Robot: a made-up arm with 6 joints. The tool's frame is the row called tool. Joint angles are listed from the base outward. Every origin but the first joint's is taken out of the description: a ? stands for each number. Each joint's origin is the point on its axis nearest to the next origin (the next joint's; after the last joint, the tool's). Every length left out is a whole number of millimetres.
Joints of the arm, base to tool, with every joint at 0 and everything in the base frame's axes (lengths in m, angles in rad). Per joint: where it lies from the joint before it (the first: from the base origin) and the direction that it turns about. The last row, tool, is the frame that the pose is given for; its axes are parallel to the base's.
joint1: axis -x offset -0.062 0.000 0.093
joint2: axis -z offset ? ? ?
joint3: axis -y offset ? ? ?
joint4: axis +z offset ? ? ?
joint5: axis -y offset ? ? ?
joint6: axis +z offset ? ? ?
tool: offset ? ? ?
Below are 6 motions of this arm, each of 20 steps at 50 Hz.
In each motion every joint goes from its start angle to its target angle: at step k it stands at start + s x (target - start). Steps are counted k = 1, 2, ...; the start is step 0. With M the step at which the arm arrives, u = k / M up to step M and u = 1 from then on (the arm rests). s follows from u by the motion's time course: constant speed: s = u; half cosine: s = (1 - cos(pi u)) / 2; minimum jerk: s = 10 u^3 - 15 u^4 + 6 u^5.
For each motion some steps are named. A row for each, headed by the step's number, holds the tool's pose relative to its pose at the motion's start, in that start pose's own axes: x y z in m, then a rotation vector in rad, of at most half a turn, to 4 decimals.
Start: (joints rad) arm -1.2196 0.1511 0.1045 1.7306 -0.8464 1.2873
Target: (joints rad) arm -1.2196 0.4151 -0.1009 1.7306 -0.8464 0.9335
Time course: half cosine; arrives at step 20
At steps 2, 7, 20:
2: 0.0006 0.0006 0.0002 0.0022 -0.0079 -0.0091
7: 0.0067 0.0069 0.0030 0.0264 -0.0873 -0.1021
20: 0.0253 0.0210 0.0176 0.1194 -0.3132 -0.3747

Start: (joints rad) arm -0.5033 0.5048 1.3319 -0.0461 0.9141 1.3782
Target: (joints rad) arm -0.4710 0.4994 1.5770 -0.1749 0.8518 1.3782
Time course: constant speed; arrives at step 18
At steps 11, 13, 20:
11: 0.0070 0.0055 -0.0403 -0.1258 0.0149 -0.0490
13: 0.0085 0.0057 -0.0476 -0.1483 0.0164 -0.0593
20: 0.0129 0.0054 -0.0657 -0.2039 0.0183 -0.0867

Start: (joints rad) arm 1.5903 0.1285 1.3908 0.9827 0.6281 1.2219
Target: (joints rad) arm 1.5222 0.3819 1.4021 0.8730 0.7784 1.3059
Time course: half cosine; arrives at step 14
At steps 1, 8, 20:
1: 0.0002 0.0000 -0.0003 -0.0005 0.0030 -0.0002
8: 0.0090 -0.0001 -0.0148 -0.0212 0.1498 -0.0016
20: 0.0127 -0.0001 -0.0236 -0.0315 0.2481 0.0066

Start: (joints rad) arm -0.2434 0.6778 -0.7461 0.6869 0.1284 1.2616
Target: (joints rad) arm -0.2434 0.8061 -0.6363 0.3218 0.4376 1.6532
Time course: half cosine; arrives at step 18
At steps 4, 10, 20:
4: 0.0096 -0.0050 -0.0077 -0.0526 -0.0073 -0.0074
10: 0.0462 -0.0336 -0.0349 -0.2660 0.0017 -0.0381
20: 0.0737 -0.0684 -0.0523 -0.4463 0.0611 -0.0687

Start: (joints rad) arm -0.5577 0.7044 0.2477 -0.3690 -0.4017 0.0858
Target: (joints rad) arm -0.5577 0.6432 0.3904 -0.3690 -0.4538 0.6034
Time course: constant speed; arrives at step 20
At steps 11, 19, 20:
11: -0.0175 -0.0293 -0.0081 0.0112 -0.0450 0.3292
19: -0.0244 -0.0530 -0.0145 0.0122 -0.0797 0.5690
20: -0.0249 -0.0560 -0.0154 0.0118 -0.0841 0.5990

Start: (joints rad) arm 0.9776 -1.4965 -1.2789 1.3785 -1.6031 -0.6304
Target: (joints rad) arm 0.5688 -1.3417 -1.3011 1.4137 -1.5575 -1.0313
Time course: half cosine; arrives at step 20
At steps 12, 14, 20:
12: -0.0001 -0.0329 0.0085 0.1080 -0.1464 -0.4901
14: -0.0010 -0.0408 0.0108 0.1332 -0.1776 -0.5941
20: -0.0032 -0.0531 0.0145 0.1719 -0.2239 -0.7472

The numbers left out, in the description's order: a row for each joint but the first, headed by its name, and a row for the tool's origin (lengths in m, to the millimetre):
joint2: 0.000 -0.016 -0.316
joint3: 0.015 0.162 0.000
joint4: -0.006 0.000 -0.091
joint5: -0.103 0.103 0.000
joint6: -0.054 0.000 0.012
tool: -0.068 0.061 0.000

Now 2 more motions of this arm.
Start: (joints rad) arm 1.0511 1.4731 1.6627 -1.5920 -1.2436 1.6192
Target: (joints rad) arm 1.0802 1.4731 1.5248 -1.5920 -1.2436 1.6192
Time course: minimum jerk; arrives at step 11
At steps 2, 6, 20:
2: 0.0000 -0.0005 -0.0001 0.0000 0.0017 -0.0046
6: 0.0004 -0.0070 -0.0019 -0.0002 0.0221 -0.0598
20: 0.0007 -0.0120 -0.0032 -0.0004 0.0378 -0.1022

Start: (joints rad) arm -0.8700 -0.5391 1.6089 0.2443 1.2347 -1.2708
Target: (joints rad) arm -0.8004 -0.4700 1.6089 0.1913 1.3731 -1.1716
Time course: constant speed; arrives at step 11
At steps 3, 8, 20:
3: 0.0039 -0.0070 0.0043 0.0223 -0.0097 0.0425
8: 0.0110 -0.0190 0.0110 0.0604 -0.0260 0.1143
20: 0.0157 -0.0263 0.0148 0.0839 -0.0360 0.1577

